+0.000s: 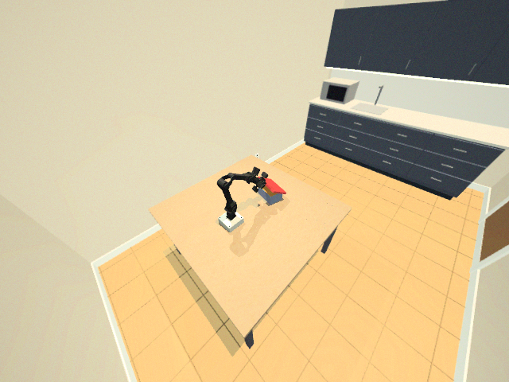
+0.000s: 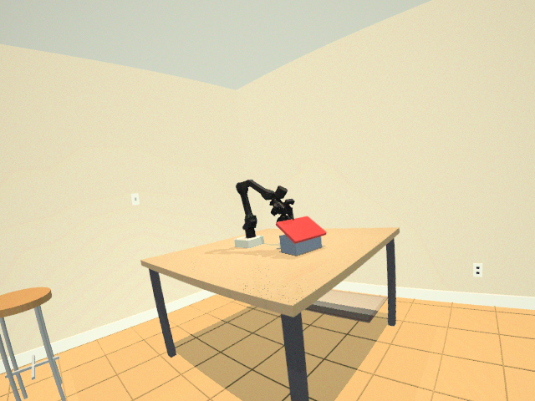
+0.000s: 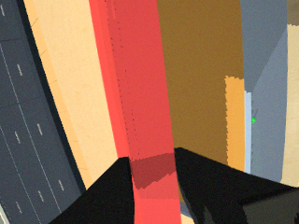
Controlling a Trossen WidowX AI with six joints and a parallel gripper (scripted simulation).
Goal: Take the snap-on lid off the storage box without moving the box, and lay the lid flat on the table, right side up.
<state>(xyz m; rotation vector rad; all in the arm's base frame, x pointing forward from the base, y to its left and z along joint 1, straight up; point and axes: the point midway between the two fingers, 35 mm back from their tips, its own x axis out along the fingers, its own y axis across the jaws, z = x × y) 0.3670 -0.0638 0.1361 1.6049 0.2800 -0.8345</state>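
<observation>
Now: the lid 7 cm ahead of my gripper tip, 2 cm to the right of it and 4 cm below it. Round my gripper tip: storage box 5 cm ahead, 2 cm to the right, 12 cm below.
</observation>
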